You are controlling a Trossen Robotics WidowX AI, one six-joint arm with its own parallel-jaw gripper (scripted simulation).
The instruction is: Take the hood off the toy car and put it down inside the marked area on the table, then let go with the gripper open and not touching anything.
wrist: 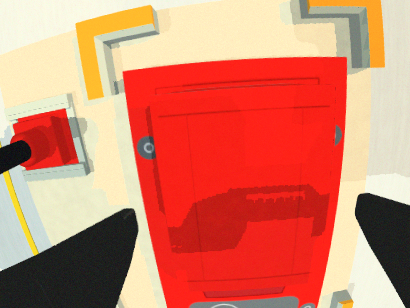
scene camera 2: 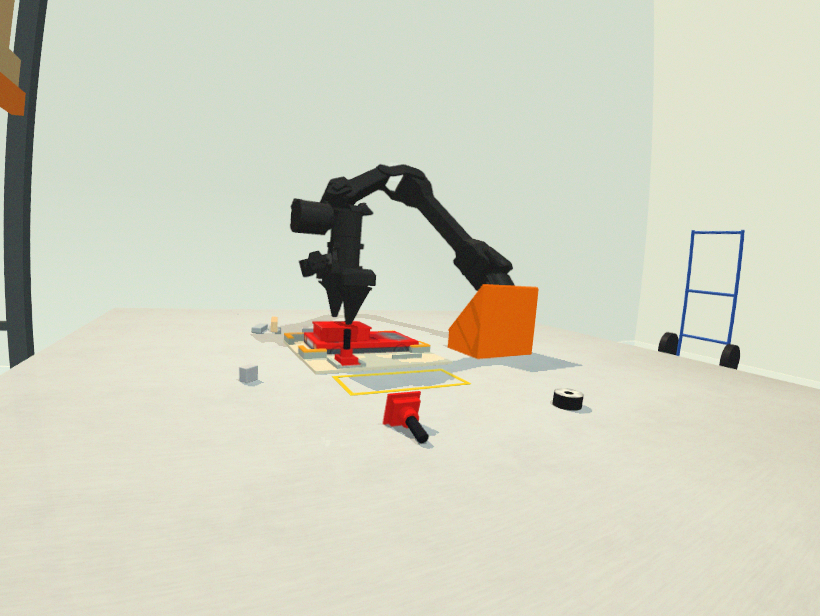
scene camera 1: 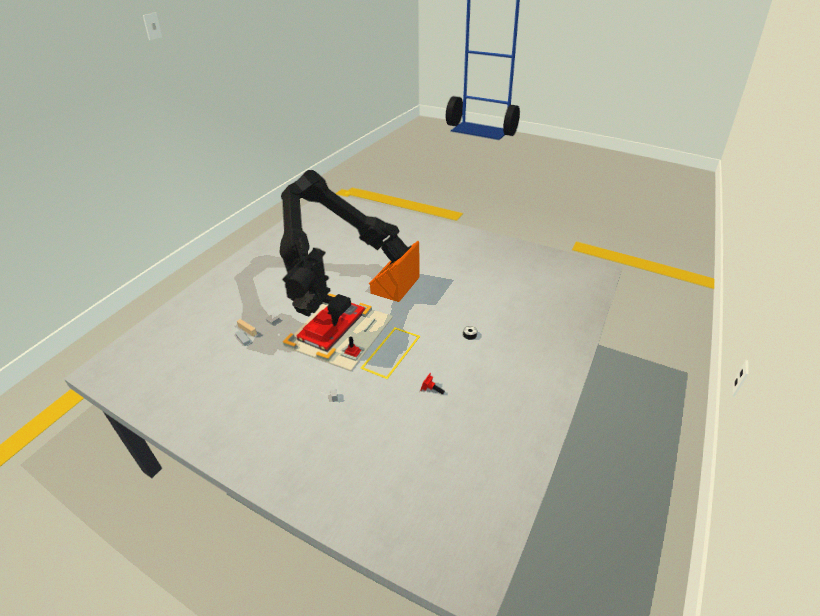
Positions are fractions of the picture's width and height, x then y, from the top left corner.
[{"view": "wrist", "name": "my gripper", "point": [0.61, 0.70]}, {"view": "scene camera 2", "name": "my gripper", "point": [0.42, 0.52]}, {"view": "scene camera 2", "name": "red hood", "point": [0.40, 0.54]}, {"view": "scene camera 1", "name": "my gripper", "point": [0.39, 0.52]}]
